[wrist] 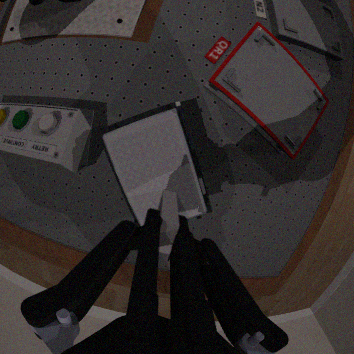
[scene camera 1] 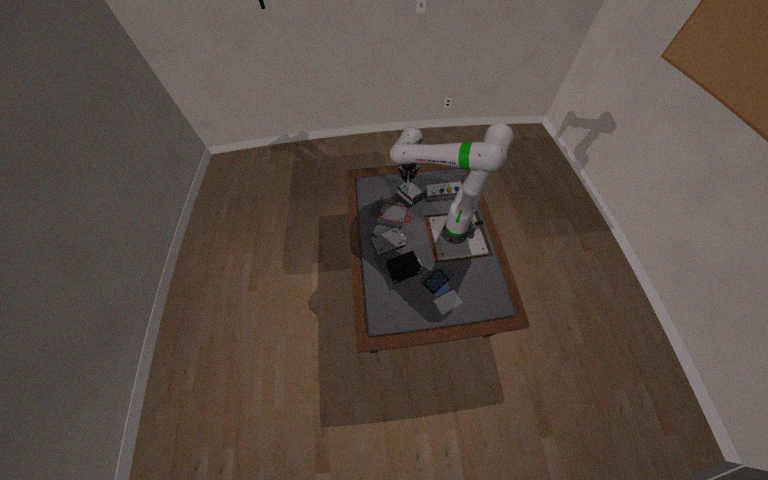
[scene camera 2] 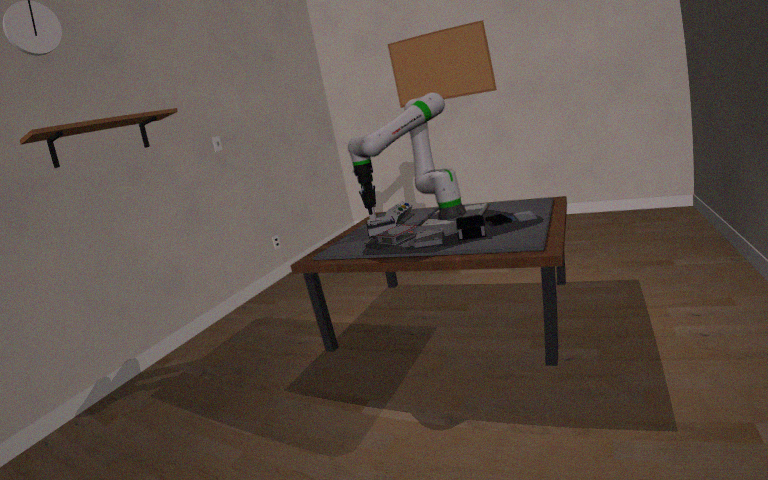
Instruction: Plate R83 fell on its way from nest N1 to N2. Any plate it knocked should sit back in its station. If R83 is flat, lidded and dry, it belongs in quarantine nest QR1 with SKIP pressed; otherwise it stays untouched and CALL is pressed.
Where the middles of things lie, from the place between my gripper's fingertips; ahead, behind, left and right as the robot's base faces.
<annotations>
My hand is 10 mm past the black device [wrist: 176, 104], 30 mm to the right of it and 40 mm above it. Also, from my hand: grey station N2 [wrist: 319, 33]: 210 mm ahead, 330 mm to the left, 60 mm below.
</annotations>
